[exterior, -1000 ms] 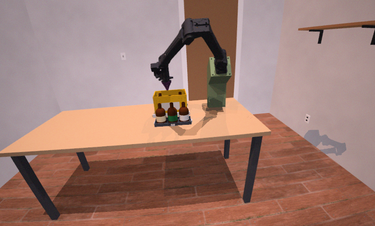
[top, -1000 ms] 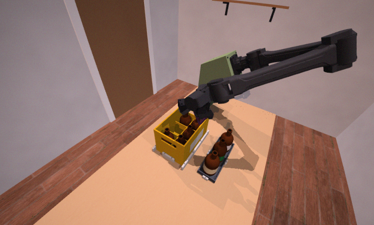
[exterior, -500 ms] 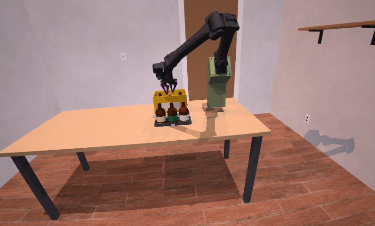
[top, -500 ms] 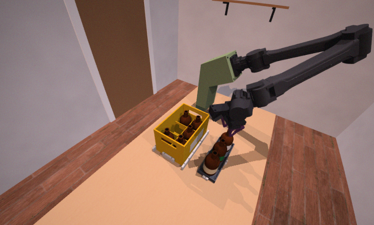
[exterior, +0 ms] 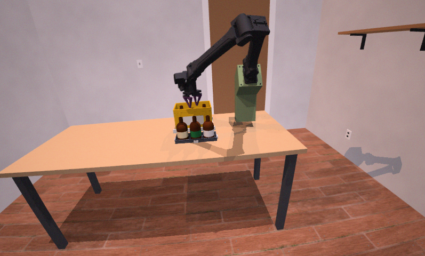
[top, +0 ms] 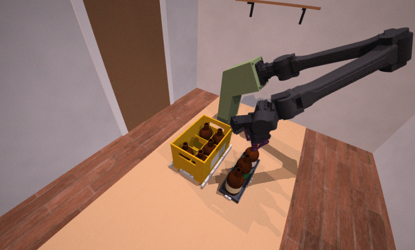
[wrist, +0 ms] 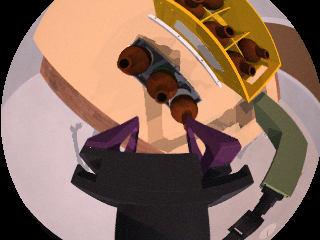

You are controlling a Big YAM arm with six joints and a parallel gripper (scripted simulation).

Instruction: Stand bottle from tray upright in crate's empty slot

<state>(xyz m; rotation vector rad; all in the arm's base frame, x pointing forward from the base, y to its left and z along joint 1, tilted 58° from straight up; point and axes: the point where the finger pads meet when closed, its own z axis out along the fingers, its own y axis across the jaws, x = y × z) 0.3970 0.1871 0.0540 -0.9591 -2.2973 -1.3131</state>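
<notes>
The glass bottle lies 150 mm below my hand. Round my hand: dark tray (220 mm below); then yellow crate (220 mm to the right, 150 mm below, 20 mm ahead).
</notes>
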